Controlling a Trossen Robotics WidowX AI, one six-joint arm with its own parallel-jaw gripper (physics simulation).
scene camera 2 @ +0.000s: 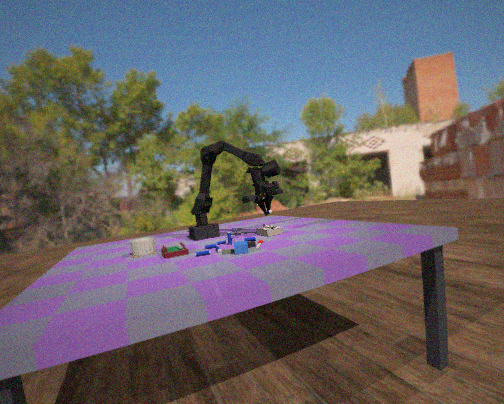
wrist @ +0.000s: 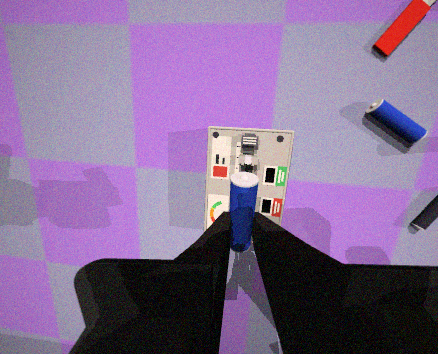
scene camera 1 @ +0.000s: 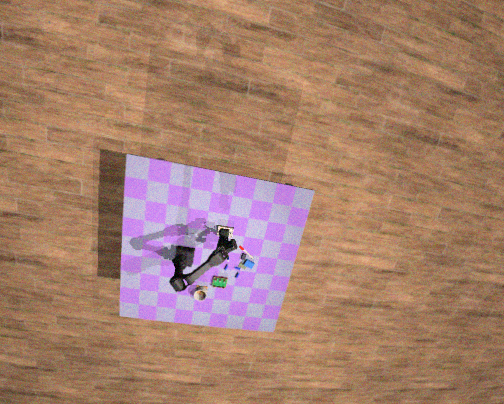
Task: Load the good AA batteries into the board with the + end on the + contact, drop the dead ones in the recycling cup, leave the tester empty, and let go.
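Seen in the pictures: gripper, fingertip midpoint: (scene camera 2: 267, 213) (wrist: 240, 218) (scene camera 1: 224, 235); arm's base at its link origin: (scene camera 2: 202, 225) (scene camera 1: 182, 257).
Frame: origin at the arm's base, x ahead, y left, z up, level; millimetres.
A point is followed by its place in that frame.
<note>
My gripper (wrist: 240, 218) {y 221, x 284, z 34 mm} (scene camera 2: 267, 211) {y 221, x 284, z 34 mm} is shut on a blue battery (wrist: 243, 200) {y 219, x 302, z 50 mm}. The battery's pale end with a small nub points to the top of the wrist view. It is held above the grey-white tester (wrist: 286, 150) {y 182, x 321, z -30 mm} (scene camera 2: 270, 230) {y 192, x 338, z -34 mm}, apart from it; the near part of the tester is hidden. The green board in its red holder (scene camera 1: 219, 282) {y -209, x 284, z -39 mm} (scene camera 2: 175, 251) {y -219, x 341, z -39 mm} stands away from the gripper, near the recycling cup (scene camera 1: 200, 295) {y -347, x 147, z -45 mm} (scene camera 2: 143, 247) {y -313, x 196, z -25 mm}. A loose blue battery (wrist: 397, 121) {y 89, x 344, z -45 mm} lies right of the tester. Other blue batteries lie nearer the board, and one battery (scene camera 2: 229, 238) {y 0, x 334, z -33 mm} stands upright.
A blue block (scene camera 1: 248, 263) {y -17, x 486, z -29 mm} (scene camera 2: 241, 247) {y -39, x 524, z -37 mm} stands among the loose items. A red bar-like object (wrist: 402, 27) {y 93, x 419, z -54 mm} (scene camera 1: 241, 247) {y 98, x 418, z -55 mm} lies at upper right in the wrist view, and part of a dark object (wrist: 426, 214) {y 43, x 258, z -51 mm} shows at its right edge. The checkered table (scene camera 2: 350, 260) {y 105, x 857, z -59 mm} bears everything.
</note>
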